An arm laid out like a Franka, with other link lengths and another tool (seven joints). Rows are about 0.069 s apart.
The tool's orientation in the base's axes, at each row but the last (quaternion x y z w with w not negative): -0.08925 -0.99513 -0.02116 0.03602; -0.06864 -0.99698 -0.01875 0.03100; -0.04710 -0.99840 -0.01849 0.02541; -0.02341 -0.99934 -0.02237 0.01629; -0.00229 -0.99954 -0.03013 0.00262; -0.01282 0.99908 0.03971 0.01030; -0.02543 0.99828 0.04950 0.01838; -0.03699 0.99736 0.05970 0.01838; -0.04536 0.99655 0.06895 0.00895
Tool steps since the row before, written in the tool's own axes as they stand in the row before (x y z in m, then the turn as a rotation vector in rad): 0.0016 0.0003 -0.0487 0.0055 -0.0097 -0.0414; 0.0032 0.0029 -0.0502 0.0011 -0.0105 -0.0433; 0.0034 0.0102 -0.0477 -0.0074 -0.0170 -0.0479; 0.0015 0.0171 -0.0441 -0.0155 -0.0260 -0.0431; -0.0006 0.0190 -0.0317 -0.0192 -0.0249 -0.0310; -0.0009 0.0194 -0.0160 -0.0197 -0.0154 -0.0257; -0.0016 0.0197 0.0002 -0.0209 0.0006 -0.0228; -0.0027 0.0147 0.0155 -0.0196 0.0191 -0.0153; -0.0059 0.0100 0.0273 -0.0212 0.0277 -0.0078
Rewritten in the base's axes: 0.0018 -0.0018 0.0487 -0.0043 -0.0106 0.0413; 0.0002 0.0012 0.0504 0.0000 -0.0120 0.0429; -0.0001 0.0086 0.0481 0.0081 -0.0195 0.0468; 0.0007 0.0151 0.0448 0.0156 -0.0286 0.0414; 0.0009 0.0171 0.0328 0.0192 -0.0268 0.0293; 0.0001 0.0181 0.0175 0.0196 -0.0169 0.0248; 0.0006 0.0197 0.0018 0.0200 -0.0007 0.0236; 0.0021 0.0166 -0.0135 0.0176 0.0185 0.0182; 0.0053 0.0142 -0.0255 0.0185 0.0281 0.0120
